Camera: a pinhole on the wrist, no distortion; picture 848 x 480 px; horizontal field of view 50.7 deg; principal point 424.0 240.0 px. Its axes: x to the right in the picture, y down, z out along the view. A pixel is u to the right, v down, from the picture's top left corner.
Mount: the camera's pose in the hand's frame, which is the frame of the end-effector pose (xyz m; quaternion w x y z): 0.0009 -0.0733 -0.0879 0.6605 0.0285 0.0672 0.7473
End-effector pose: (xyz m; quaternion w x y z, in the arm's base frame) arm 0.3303 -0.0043 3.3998 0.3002 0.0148 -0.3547 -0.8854
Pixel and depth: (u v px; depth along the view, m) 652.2 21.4 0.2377
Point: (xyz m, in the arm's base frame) 0.2353 0.0311 3.5226
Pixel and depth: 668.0 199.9 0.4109
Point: 0.2419 0.1190 3.6852
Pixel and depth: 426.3 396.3 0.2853
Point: 0.2594 0.1605 3.5097
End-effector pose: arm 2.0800 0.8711 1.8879 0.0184 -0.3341 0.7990 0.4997
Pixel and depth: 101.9 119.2 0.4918
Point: 1.9561 1.0564 1.4684
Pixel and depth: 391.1 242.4 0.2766
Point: 2.0304 0.9844 1.7291
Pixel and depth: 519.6 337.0 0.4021
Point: 1.9861 1.1199 1.7206
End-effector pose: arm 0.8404 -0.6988 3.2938 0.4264 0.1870 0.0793 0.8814
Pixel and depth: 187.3 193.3 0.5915
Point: 1.1017 -0.4912 3.7304
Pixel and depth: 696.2 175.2 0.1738
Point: 0.8616 -0.6721 3.3722
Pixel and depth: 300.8 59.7 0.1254
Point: 0.8860 -0.6152 3.3123
